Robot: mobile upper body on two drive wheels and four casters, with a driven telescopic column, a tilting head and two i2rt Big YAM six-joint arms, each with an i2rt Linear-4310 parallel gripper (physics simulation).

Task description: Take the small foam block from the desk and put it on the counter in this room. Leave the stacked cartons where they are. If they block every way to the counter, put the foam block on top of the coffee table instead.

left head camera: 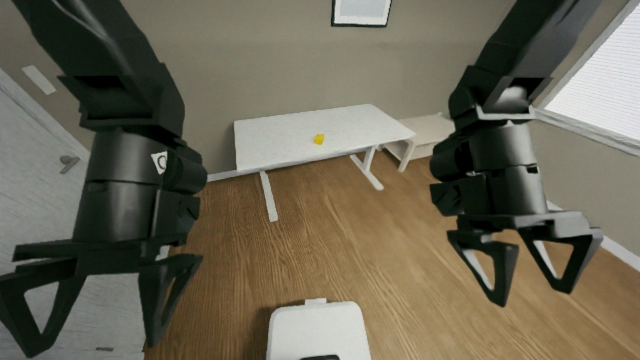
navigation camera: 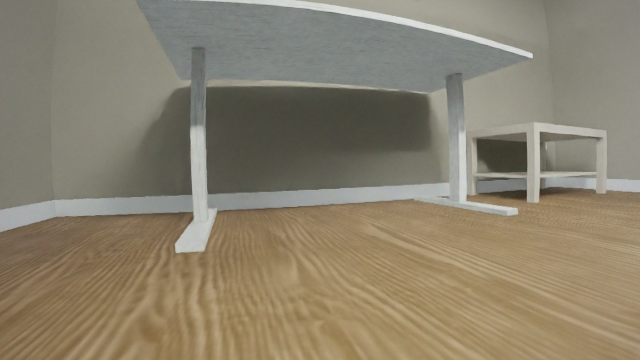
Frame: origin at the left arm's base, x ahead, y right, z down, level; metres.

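Seen in the pictures: left gripper, between the fingertips: (left head camera: 99, 348); right gripper, between the fingertips: (left head camera: 530, 298).
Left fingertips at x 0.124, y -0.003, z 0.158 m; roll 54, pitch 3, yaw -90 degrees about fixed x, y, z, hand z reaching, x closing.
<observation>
A point is followed by its place in that frame.
A small yellow foam block (left head camera: 319, 139) @(x 1.297, y 0.309, z 0.645 m) lies on the white desk (left head camera: 280, 140) @(x 1.367, y -0.005, z 0.690 m) (navigation camera: 320, 50) @(x 1.469, y 0.250, z 0.715 m), near its front edge, in the left head camera view. The pale coffee table (left head camera: 425, 128) @(x 2.045, y 1.750, z 0.959 m) (navigation camera: 533, 160) @(x 1.724, y 1.430, z 1.173 m) stands at the right of the desk. My left gripper (left head camera: 100, 320) is open and empty, well in front of the desk at the left. My right gripper (left head camera: 532, 295) @(x 0.130, y 0.455, z 0.161 m) is open and empty, at the right, also well apart from the block. The counter and the stacked cartons do not show in either view.
A grey-white door (left head camera: 40, 185) @(x 0.709, y -0.955, z 0.489 m) with a handle is at the left. The desk's legs stand on feet (left head camera: 269, 197) (navigation camera: 196, 232) that reach forward on the wood floor (left head camera: 320, 250) @(x 0.749, y 0.295, z 1.410 m) (navigation camera: 320, 280) @(x 0.878, y 0.226, z 1.410 m). A window (left head camera: 600, 90) @(x 1.469, y 2.718, z 0.314 m) is at the right. The robot's white base (left head camera: 318, 330) @(x 0.201, y 0.231, z 1.150 m) shows at the bottom.
</observation>
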